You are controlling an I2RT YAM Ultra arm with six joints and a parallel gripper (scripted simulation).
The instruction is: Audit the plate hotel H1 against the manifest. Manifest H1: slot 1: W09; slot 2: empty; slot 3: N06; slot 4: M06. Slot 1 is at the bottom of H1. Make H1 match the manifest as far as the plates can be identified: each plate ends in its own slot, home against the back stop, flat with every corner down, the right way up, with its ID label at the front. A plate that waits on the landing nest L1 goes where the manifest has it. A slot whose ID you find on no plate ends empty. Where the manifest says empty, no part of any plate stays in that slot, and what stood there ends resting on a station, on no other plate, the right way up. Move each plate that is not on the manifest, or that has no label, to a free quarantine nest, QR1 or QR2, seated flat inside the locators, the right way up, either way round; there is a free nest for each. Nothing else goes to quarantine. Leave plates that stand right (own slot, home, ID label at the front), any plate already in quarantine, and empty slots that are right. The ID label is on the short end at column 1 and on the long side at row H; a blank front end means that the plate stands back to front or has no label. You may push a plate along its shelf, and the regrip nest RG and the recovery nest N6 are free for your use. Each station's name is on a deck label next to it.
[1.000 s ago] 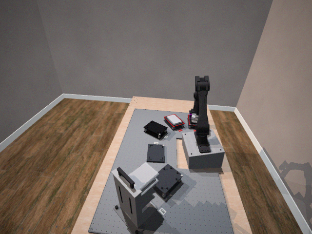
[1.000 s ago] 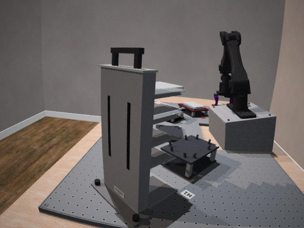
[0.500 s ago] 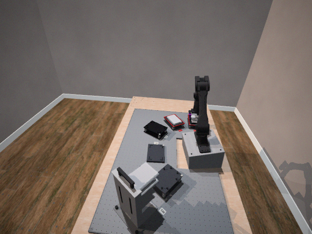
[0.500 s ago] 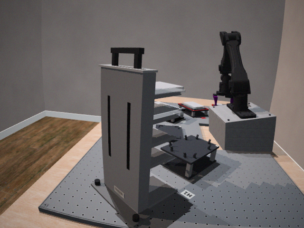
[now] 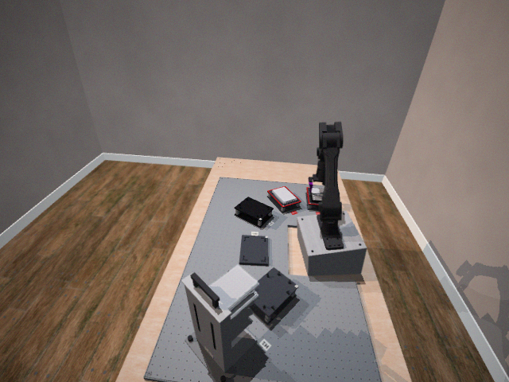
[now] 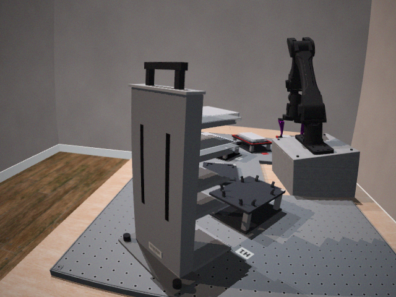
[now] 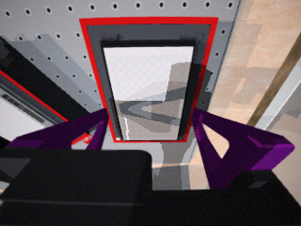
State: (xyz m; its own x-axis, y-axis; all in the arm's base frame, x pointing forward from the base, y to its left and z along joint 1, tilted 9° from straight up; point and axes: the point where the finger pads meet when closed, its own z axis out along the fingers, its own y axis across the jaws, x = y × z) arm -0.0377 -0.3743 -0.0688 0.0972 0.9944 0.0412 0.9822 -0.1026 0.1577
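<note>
My gripper is now 20 mm above the dark plate. Round my hand: red-edged nest 40 mm below; then black raised nest 360 mm ahead, 130 mm to the left, 30 mm below; then red-rimmed nest 200 mm ahead, 40 mm below, 10 mm to the left.
</note>
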